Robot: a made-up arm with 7 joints.
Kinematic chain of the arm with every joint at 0, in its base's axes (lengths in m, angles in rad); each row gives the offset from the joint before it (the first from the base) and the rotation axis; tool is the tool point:
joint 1: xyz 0 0 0.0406 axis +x
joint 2: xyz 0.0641 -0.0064 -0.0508 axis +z
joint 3: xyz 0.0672 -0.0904 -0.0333 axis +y
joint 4: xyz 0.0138 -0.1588 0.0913 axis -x
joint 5: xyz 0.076 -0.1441 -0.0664 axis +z
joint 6: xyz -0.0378 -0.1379 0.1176 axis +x
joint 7: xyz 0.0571 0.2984 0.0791 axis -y
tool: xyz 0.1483 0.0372 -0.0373
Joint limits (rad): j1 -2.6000..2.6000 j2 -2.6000..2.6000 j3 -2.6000..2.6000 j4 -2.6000..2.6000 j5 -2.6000..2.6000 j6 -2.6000..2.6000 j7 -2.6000..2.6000
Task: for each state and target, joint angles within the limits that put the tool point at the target. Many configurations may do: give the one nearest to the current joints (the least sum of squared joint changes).
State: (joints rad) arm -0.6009 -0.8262 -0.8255 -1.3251 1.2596 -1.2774 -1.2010
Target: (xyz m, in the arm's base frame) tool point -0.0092 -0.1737 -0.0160
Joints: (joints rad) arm -0.4731 -1.1412 -0.7528 -1.1967 1.3395 -0.4929 -1.1856
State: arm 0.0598 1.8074 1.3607 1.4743 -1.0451 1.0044 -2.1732
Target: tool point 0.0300 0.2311 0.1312
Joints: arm 0.4172 1.3821 0.9725 1.4132 -0.8300 1.0545 -2.3243
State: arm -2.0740 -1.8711 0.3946 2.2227 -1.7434 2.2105 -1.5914
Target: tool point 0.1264 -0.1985 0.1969
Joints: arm -2.3059 -1.9583 0.0790 2.5399 -1.7542 1.9429 -1.5484
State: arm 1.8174 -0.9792 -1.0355 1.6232 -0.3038 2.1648 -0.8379
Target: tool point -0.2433 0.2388 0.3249
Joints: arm 1.2996 -0.6469 -1.5851 1.5531 -0.7114 2.2961 -1.0055
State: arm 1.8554 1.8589 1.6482 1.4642 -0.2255 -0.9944 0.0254
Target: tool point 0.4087 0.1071 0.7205
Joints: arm 1.9059 1.9901 1.6599 1.4692 -0.2939 -1.6082 -0.1206
